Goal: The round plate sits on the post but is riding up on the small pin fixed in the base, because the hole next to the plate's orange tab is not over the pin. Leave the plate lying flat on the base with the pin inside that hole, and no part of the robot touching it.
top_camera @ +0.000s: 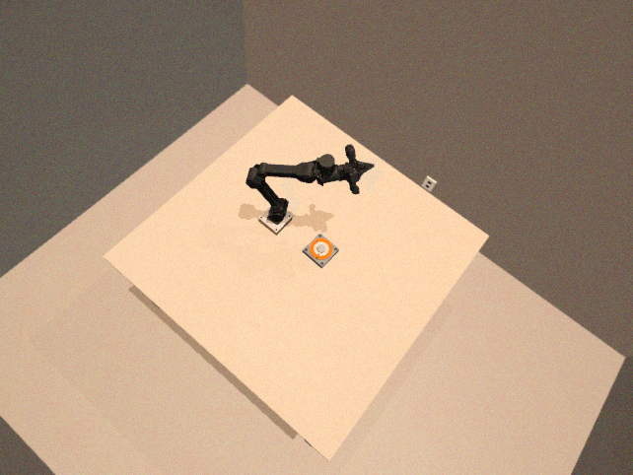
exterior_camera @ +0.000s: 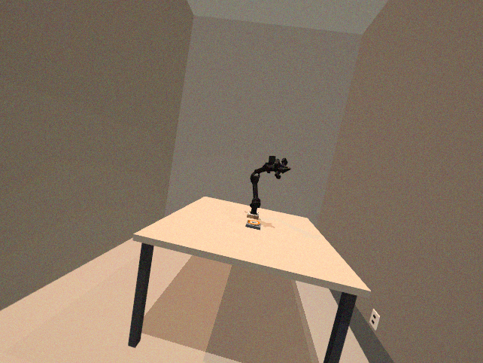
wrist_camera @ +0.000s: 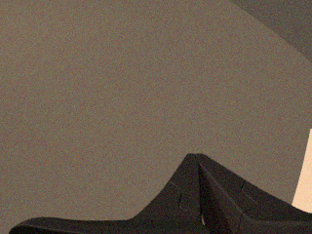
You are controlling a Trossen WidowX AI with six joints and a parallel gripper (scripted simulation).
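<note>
My gripper tip is now 51 cm above the square grey base, 19 cm to the left of it and 6 cm past it.
</note>
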